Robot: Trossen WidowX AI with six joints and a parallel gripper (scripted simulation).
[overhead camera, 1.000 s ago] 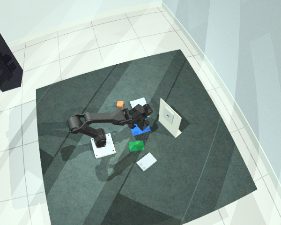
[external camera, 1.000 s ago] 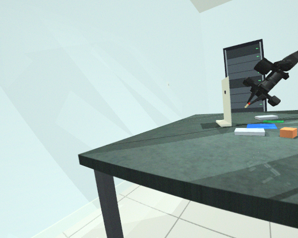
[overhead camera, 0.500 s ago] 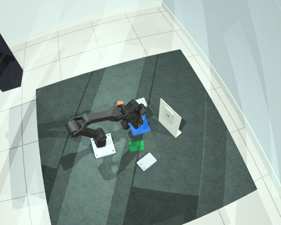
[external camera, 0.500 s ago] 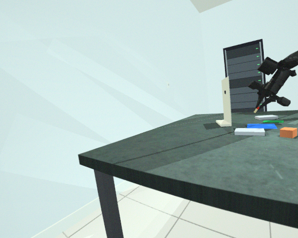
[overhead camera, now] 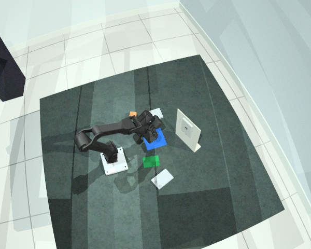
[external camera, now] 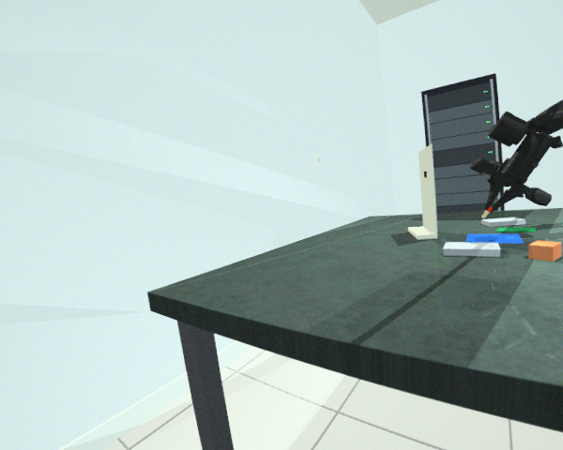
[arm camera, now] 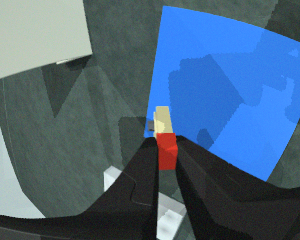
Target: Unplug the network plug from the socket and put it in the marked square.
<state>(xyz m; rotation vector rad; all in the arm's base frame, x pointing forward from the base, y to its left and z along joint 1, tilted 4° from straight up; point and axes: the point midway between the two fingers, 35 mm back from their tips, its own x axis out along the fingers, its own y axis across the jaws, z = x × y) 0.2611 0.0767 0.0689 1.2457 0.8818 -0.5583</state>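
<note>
The blue marked square lies 7 cm below my gripper tip and 1 cm behind it. Round my gripper tip: green square 14 cm to the right, 7 cm below, 6 cm behind; then red plug 1 cm ahead; then white upright panel 17 cm ahead, 7 cm to the right, 4 cm above.
</note>
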